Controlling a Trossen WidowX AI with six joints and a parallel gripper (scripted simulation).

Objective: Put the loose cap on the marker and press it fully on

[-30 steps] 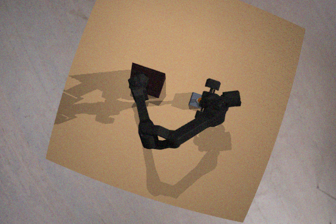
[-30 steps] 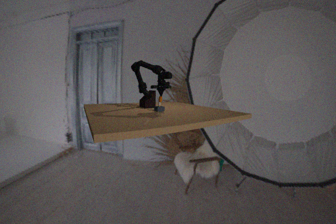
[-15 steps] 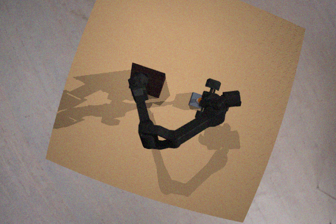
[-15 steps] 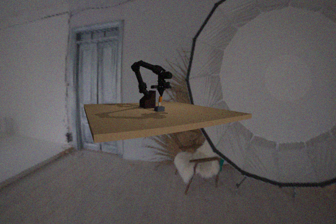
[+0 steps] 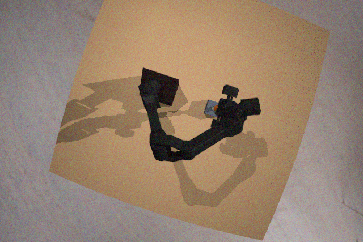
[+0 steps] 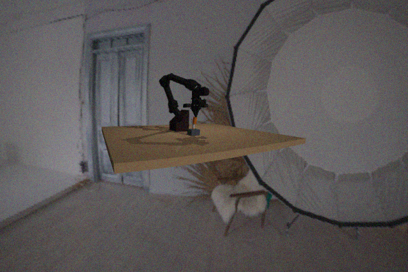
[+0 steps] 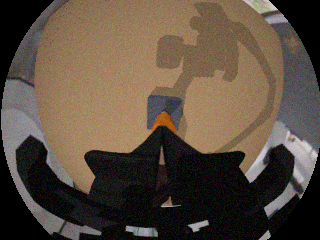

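The orange cap is 1 cm behind my gripper tip and 2 cm below it. Also, from my gripper tip: grey holder block (2 cm behind, 1 cm to the right, 11 cm below).
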